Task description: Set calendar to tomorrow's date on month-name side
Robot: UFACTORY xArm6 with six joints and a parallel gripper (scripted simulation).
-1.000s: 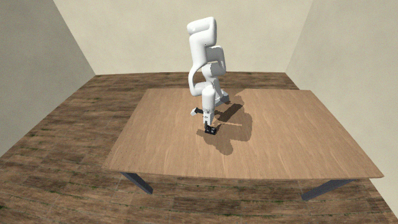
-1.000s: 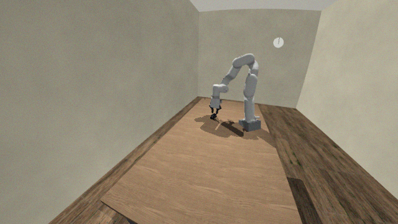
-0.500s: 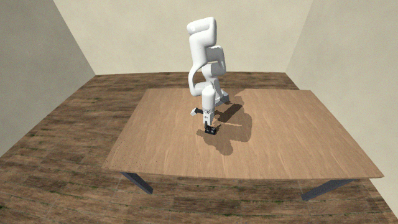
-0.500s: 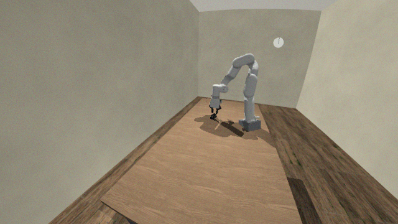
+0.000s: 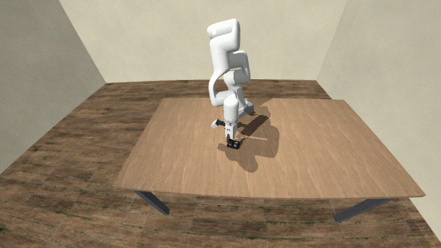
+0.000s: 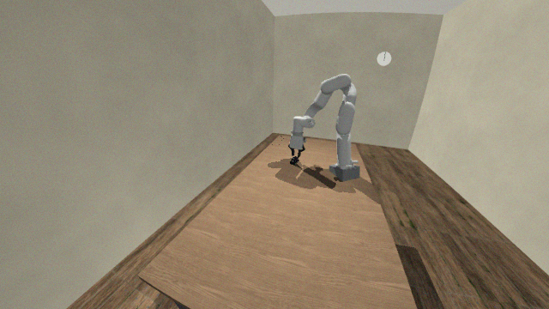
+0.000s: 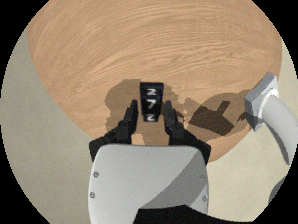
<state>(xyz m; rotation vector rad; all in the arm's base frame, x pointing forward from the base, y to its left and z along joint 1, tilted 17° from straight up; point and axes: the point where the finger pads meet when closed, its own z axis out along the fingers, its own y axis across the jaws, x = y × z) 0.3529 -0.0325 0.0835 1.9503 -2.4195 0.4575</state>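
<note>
The calendar cube is 1 cm ahead of my hand, 3 cm to the left of it and 4 cm below it.
</note>
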